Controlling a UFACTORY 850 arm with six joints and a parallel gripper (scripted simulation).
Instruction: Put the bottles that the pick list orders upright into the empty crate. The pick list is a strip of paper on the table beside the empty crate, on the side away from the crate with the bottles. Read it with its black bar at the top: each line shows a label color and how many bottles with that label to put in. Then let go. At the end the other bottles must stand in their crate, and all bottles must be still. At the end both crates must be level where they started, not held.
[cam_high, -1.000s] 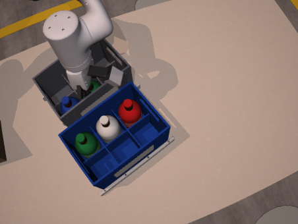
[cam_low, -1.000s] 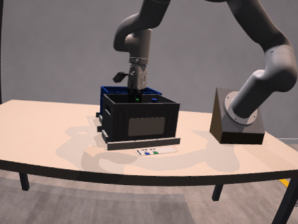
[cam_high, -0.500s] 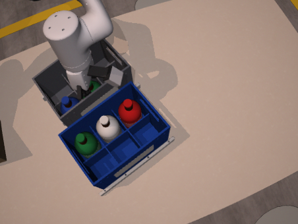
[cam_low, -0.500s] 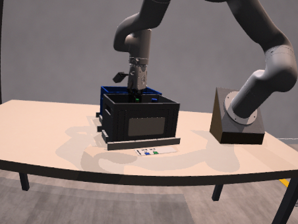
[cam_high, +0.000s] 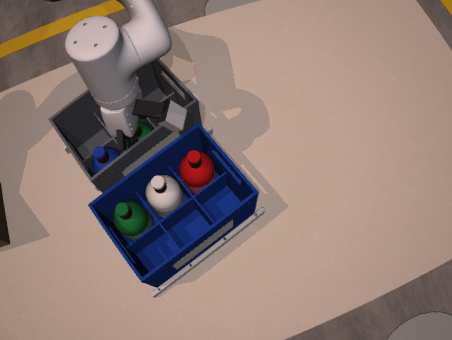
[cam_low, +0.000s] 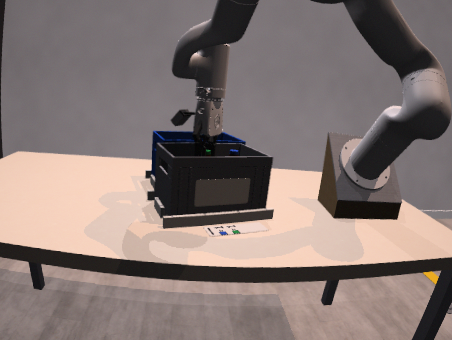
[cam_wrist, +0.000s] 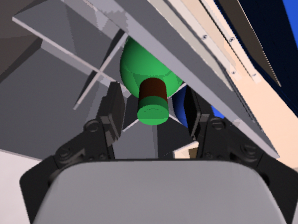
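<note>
Now: the green-label bottle 70 mm below my hand. From my hand the other things lie so: white bottle 130 mm to the right, 70 mm below; blue-label bottle 90 mm behind, 70 mm below, 20 mm to the right; grey crate 70 mm below, 40 mm to the left, 10 mm behind.
</note>
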